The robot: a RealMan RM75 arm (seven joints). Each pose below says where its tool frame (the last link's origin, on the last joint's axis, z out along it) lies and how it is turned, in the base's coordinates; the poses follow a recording.
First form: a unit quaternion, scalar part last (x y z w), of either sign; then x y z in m.
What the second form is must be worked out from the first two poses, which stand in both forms.
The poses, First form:
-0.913, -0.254, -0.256, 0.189, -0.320, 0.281, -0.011
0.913, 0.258, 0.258, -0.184, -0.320, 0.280, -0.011
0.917, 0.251, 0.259, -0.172, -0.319, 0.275, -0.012
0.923, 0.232, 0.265, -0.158, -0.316, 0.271, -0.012
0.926, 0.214, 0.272, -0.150, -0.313, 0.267, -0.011
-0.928, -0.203, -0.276, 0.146, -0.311, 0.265, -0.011
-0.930, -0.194, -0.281, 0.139, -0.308, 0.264, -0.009
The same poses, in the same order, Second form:
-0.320, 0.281, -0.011, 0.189, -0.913, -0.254, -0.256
-0.320, 0.280, -0.011, 0.184, -0.913, -0.258, -0.258
-0.319, 0.275, -0.012, 0.172, -0.917, -0.251, -0.259
-0.316, 0.271, -0.012, 0.158, -0.923, -0.232, -0.265
-0.313, 0.267, -0.011, 0.150, -0.926, -0.214, -0.272
-0.311, 0.265, -0.011, 0.146, -0.928, -0.203, -0.276
-0.308, 0.264, -0.009, 0.139, -0.930, -0.194, -0.281

